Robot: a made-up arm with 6 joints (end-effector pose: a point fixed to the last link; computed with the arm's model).
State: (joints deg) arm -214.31 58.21 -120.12 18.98 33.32 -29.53
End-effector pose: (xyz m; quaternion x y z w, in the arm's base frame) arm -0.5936 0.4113 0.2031 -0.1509 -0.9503 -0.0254 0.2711
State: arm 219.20 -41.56 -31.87 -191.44 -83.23 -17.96
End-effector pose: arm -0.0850 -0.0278 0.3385 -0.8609 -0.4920 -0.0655 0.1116
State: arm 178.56 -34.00 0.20 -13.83 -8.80 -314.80
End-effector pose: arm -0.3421 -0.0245 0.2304 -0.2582 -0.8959 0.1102 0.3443
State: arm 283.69 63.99 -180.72 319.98 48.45 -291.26
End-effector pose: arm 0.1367 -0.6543 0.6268 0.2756 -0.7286 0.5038 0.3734
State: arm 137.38 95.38 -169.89 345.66 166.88 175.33
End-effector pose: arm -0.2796 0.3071 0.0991 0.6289 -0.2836 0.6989 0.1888
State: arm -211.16 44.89 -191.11 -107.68 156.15 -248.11
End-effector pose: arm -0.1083 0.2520 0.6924 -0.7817 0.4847 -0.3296 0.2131
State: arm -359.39 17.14 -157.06 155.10 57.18 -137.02
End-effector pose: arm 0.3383 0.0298 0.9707 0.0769 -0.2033 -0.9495 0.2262
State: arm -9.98 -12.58 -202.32 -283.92 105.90 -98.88
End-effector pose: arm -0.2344 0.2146 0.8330 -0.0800 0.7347 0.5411 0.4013
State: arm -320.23 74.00 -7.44 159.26 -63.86 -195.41
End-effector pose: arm -0.0185 -0.1010 0.2800 0.2822 0.3505 -0.8738 0.1843
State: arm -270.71 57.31 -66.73 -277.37 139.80 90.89
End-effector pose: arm -0.1805 0.3176 0.0894 0.3127 -0.1796 -0.6355 0.6828
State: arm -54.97 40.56 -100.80 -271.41 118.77 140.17
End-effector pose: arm 0.4600 -0.3298 0.3121 0.0882 0.6182 0.7302 0.2772
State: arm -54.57 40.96 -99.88 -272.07 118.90 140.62
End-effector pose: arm 0.4604 -0.3239 0.3011 0.0955 0.6162 0.7366 0.2619
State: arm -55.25 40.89 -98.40 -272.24 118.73 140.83
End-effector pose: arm 0.4545 -0.3267 0.2920 0.1093 0.6111 0.7399 0.2591
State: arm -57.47 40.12 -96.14 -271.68 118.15 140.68
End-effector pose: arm 0.4397 -0.3416 0.2860 0.1319 0.6012 0.7388 0.2745
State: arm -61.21 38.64 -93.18 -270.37 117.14 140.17
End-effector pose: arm 0.4147 -0.3675 0.2833 0.1627 0.5861 0.7314 0.3083
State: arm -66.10 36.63 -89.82 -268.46 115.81 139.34
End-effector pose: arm 0.3802 -0.4001 0.2837 0.1982 0.5662 0.7164 0.3562
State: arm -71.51 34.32 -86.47 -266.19 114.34 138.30
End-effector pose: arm 0.3390 -0.4334 0.2869 0.2335 0.5433 0.6937 0.4112
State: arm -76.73 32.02 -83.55 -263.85 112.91 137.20
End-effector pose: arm 0.2963 -0.4626 0.2925 0.2640 0.5202 0.6658 0.4652
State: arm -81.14 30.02 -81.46 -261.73 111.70 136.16
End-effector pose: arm 0.2581 -0.4851 0.3001 0.2860 0.5007 0.6368 0.5118
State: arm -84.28 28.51 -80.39 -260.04 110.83 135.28
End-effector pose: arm 0.2297 -0.5005 0.3092 0.2978 0.4878 0.6115 0.5471
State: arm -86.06 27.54 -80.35 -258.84 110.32 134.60
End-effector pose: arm 0.2130 -0.5104 0.3196 0.2997 0.4827 0.5926 0.5711
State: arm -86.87 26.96 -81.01 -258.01 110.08 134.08
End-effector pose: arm 0.2052 -0.5168 0.3309 0.2949 0.4830 0.5791 0.5869
